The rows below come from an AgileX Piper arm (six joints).
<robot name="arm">
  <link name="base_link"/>
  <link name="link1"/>
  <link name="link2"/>
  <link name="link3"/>
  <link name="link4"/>
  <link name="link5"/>
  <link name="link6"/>
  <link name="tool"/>
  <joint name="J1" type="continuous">
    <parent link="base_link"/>
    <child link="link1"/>
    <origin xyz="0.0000 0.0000 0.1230" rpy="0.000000 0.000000 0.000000"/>
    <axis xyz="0 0 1"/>
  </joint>
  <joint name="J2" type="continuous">
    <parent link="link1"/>
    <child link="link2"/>
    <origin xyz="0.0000 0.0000 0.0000" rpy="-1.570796 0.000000 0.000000"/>
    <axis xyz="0 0 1"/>
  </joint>
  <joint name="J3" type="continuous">
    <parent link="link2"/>
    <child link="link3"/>
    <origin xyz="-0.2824 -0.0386 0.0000" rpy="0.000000 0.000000 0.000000"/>
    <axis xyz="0 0 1"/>
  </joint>
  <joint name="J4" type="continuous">
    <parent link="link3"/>
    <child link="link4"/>
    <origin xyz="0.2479 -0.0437 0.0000" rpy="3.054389 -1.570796 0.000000"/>
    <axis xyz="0 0 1"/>
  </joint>
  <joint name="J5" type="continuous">
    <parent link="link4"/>
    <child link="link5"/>
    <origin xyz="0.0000 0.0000 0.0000" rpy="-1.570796 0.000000 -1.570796"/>
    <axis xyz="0 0 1"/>
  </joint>
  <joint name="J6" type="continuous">
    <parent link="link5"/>
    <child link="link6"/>
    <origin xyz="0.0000 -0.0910 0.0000" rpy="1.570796 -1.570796 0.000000"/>
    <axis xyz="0 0 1"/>
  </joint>
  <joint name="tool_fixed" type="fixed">
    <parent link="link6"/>
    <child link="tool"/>
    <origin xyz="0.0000 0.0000 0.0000" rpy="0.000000 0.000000 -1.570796"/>
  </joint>
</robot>
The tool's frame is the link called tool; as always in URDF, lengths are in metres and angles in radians. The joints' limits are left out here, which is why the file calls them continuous.
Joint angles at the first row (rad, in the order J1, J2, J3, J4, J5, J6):
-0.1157 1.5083 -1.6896 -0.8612 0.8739 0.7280
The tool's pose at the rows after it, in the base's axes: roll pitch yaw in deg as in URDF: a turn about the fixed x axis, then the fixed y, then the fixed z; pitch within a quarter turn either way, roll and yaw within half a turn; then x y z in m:
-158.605 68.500 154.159 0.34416 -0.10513 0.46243
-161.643 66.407 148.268 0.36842 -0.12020 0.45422
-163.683 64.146 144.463 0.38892 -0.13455 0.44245
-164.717 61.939 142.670 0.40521 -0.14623 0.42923
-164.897 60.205 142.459 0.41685 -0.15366 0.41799
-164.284 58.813 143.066 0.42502 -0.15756 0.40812
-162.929 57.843 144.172 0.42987 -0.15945 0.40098
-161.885 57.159 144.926 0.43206 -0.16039 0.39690
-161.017 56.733 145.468 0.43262 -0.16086 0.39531
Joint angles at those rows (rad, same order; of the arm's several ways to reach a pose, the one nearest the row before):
-0.1412 1.6322 -1.8276 -0.8598 0.9392 0.7426
-0.1698 1.7469 -1.9574 -0.8300 0.9923 0.7308
-0.1977 1.8464 -2.0645 -0.7929 1.0291 0.7100
-0.2202 1.9260 -2.1435 -0.7556 1.0514 0.6847
-0.2340 1.9817 -2.1950 -0.7265 1.0626 0.6603
-0.2396 2.0185 -2.2208 -0.7128 1.0692 0.6456
-0.2407 2.0399 -2.2304 -0.7138 1.0747 0.6379
-0.2408 2.0506 -2.2337 -0.7166 1.0807 0.6330
-0.2405 2.0554 -2.2363 -0.7205 1.0879 0.6290

